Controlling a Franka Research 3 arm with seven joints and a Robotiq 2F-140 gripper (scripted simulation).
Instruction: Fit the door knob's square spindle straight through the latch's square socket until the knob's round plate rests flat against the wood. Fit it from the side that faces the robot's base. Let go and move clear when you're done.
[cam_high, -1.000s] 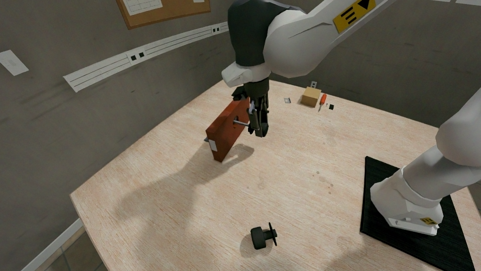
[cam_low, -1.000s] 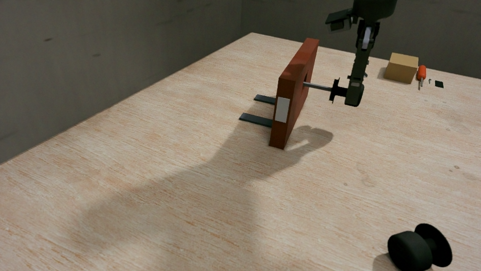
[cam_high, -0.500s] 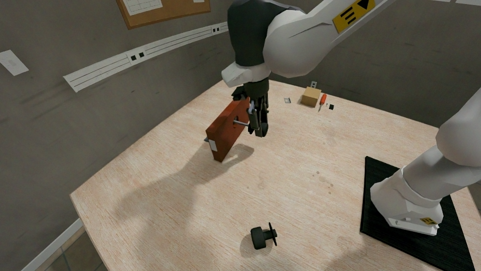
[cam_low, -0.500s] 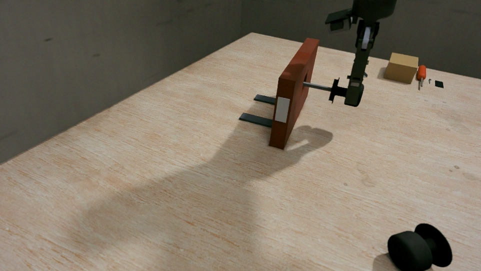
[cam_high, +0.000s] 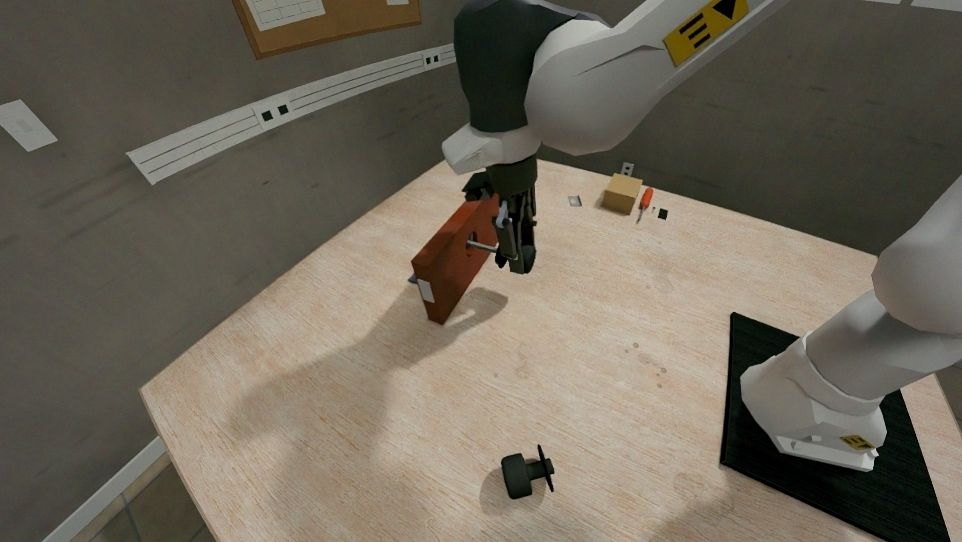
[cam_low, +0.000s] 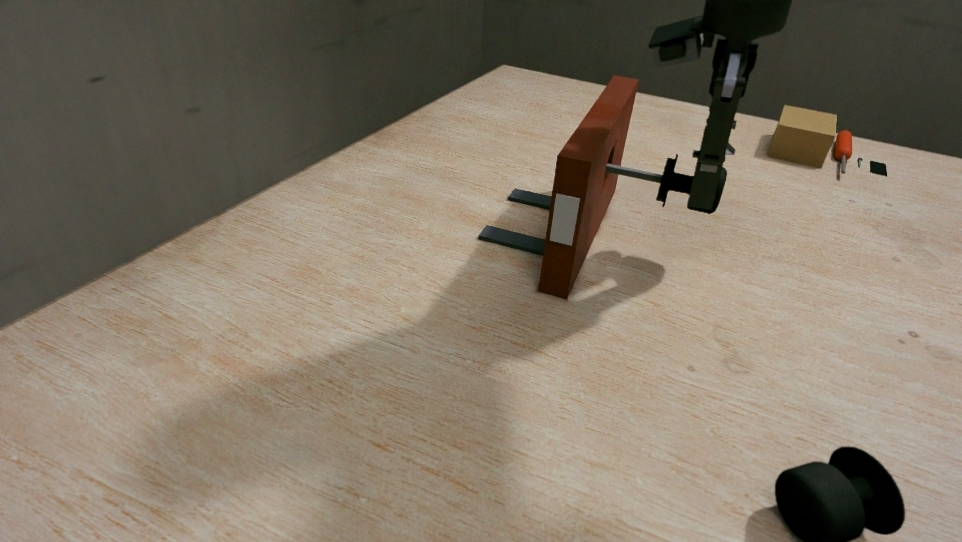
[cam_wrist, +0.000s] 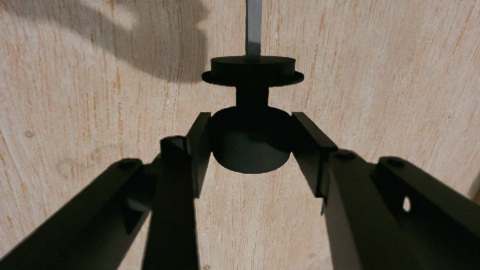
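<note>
Now: hand 40 mm short of the black door knob and 30 mm above it. Also, from my hand: red-brown wooden door slab (130 mm ahead, 30 mm below); then grey latch plate (150 mm to the left, 120 mm ahead, 30 mm below); then tan box (490 mm to the right, 130 mm behind, 100 mm below).
</note>
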